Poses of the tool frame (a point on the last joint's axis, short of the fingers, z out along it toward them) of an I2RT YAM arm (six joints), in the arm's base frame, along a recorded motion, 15 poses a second.
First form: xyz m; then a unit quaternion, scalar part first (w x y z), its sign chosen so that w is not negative.
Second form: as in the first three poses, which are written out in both.
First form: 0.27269, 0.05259, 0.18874, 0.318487, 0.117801, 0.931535, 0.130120
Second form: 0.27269, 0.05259, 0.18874, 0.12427, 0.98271, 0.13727, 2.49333
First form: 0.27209, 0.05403, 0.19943, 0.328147, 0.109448, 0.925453, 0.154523
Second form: 0.27209, 0.05403, 0.19943, 0.11586, 0.97970, 0.16358, 2.47291
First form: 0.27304, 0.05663, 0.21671, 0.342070, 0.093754, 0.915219, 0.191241
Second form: 0.27304, 0.05663, 0.21671, 0.09977, 0.97397, 0.20352, 2.44336
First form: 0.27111, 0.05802, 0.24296, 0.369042, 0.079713, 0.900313, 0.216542
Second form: 0.27111, 0.05802, 0.24296, 0.08577, 0.96869, 0.23299, 2.38564
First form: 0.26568, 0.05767, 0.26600, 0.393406, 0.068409, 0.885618, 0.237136
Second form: 0.26568, 0.05767, 0.26600, 0.07441, 0.96329, 0.25793, 2.33293
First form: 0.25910, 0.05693, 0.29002, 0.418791, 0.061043, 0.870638, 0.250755
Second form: 0.25910, 0.05693, 0.29002, 0.06722, 0.95876, 0.27614, 2.27737
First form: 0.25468, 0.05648, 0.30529, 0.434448, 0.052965, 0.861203, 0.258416
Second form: 0.25468, 0.05648, 0.30529, 0.05880, 0.95615, 0.28691, 2.24274
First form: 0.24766, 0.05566, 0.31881, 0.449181, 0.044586, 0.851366, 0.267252
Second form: 0.24766, 0.05566, 0.31881, 0.04990, 0.95291, 0.29913, 2.20990
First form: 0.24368, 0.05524, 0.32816, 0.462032, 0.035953, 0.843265, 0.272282
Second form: 0.24368, 0.05524, 0.32816, 0.04054, 0.95084, 0.30702, 2.18102
